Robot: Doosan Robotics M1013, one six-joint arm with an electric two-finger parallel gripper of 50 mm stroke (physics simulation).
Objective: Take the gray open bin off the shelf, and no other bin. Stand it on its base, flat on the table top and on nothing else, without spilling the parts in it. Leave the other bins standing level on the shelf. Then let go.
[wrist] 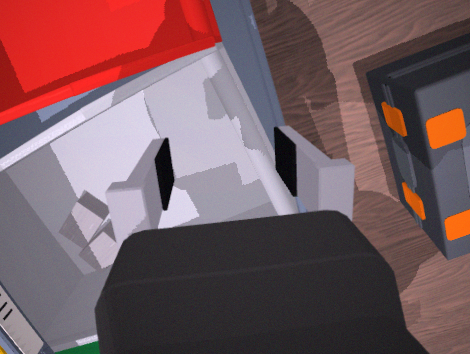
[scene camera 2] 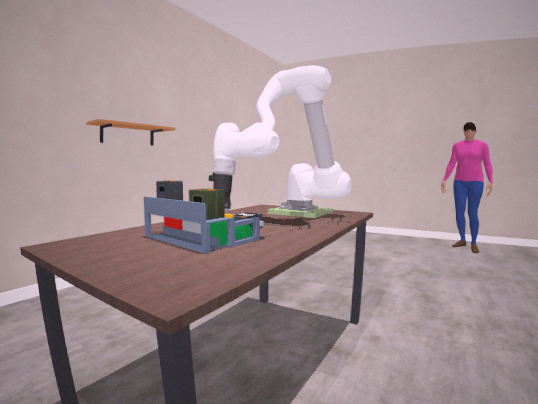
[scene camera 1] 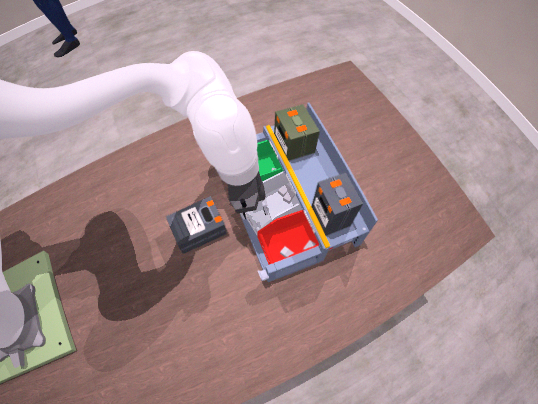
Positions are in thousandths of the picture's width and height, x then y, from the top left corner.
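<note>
My gripper (wrist: 476,436) is visible. So are a red bin (scene camera 1: 546,573) and a gray open bin (scene camera 1: 516,514). The wrist view also has the red bin (wrist: 120,160), together with the gray open bin (wrist: 478,476).
</note>
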